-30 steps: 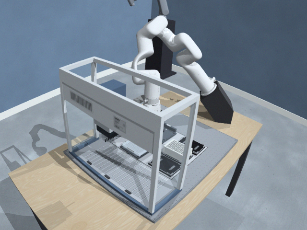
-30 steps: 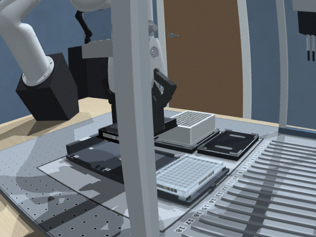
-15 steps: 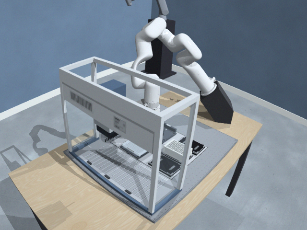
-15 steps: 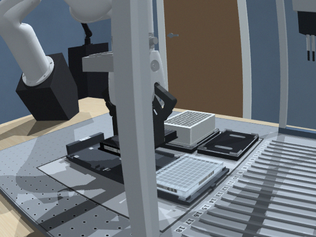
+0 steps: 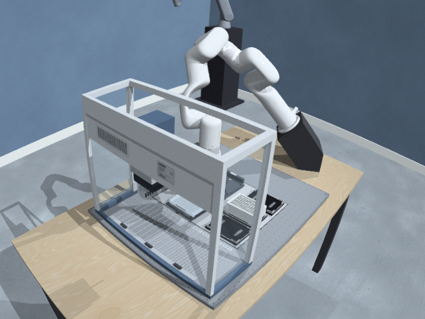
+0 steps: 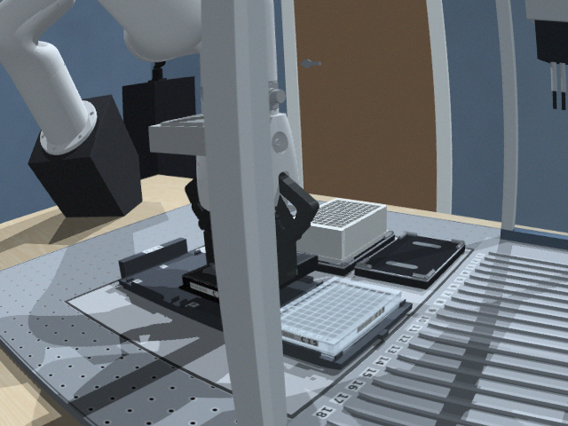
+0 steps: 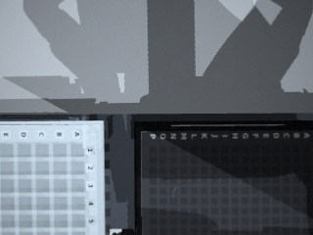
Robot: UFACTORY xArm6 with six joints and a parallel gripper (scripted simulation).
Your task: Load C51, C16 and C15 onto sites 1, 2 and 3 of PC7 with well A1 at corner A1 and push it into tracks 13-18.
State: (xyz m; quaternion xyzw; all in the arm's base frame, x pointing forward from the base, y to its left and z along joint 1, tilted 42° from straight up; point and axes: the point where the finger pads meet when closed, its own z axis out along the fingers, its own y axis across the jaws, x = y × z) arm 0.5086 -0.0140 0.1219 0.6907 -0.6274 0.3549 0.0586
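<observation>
Now: the black carrier PC7 10 mm behind my hand and 30 mm below it. The rest, counted from my hand: black 384-well plate C16: 10 mm below; then white frame post: 190 mm ahead, 220 mm to the right, 200 mm above.
</observation>
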